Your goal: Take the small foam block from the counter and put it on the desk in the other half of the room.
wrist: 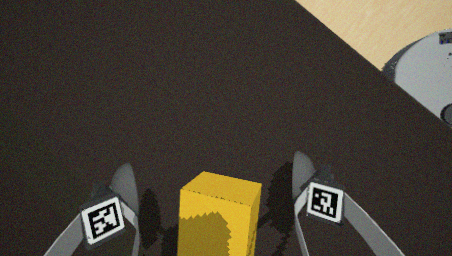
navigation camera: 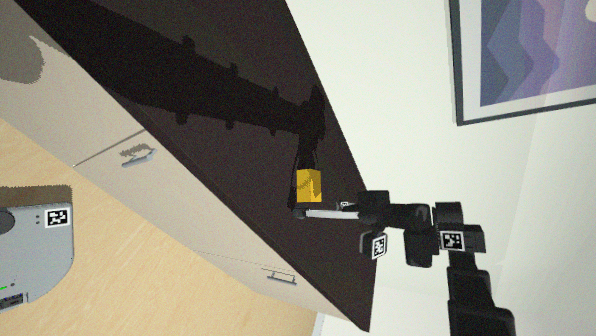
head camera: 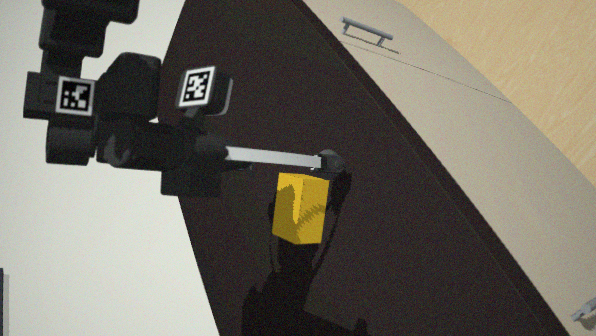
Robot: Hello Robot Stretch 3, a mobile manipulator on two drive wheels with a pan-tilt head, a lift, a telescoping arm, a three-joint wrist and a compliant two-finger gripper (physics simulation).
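Frame: origin at the robot's base, x ahead, y left, z up, level; metres.
Where they show: gripper, between the fingertips: [navigation camera: 314, 207] [head camera: 295, 165].
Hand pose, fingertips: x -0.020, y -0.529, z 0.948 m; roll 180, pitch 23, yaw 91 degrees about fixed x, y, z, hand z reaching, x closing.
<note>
After its pixels a point has its place.
The small foam block [head camera: 300, 210] @(x 0.042, y -0.504, z 0.953 m) [navigation camera: 308, 186] @(x 0.040, y -0.504, z 0.949 m) [wrist: 215, 225] is a yellow box. It rests on the dark counter top [head camera: 400, 225] @(x 0.047, y -0.366, z 0.910 m) [navigation camera: 225, 175] @(x 0.079, y -0.267, z 0.910 m) [wrist: 150, 75]. My gripper [head camera: 330, 162] [navigation camera: 301, 212] [wrist: 215, 175] @(x -0.020, y -0.529, z 0.948 m) is open, its fingers spread wide. In the wrist view the block lies between the two fingers, with a gap on each side, and its lower part is cut off by the frame edge. In the head and navigation views the near finger hides most of the other one, and the fingertips are right beside the block. The desk does not show in these views.
Beige counter fronts with handles [head camera: 366, 29] @(x -0.293, y -0.604, z 0.747 m) [navigation camera: 282, 277] @(x -0.316, y -0.665, z 0.697 m) drop to the wooden floor [head camera: 540, 65] @(x -0.396, y -0.575, z 0.000 m) [navigation camera: 150, 260] @(x -0.283, y -0.469, z 0.000 m). The grey robot base [navigation camera: 35, 250] @(x -0.098, y -0.078, z 0.160 m) [wrist: 425, 70] stands on the floor by the counter. A white wall with a framed picture [navigation camera: 530, 55] @(x 0.341, y -0.807, z 1.498 m) rises behind the counter.
</note>
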